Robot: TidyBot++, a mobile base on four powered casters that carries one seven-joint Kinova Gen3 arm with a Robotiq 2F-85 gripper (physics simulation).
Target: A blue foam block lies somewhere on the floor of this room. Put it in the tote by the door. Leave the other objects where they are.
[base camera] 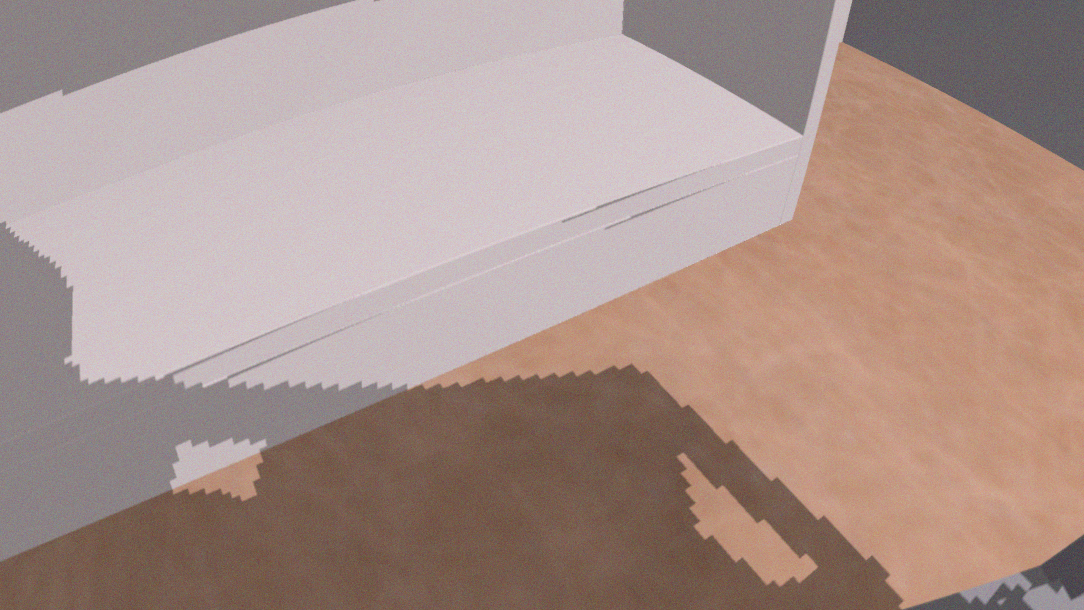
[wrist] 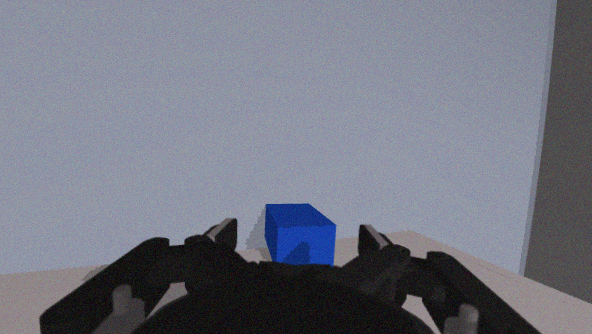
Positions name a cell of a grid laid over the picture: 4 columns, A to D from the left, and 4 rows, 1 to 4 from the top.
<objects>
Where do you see a white shelf unit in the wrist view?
D4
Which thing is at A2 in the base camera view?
A white shelf unit.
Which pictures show my gripper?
The wrist view only.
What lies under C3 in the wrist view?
A blue foam block.
</objects>
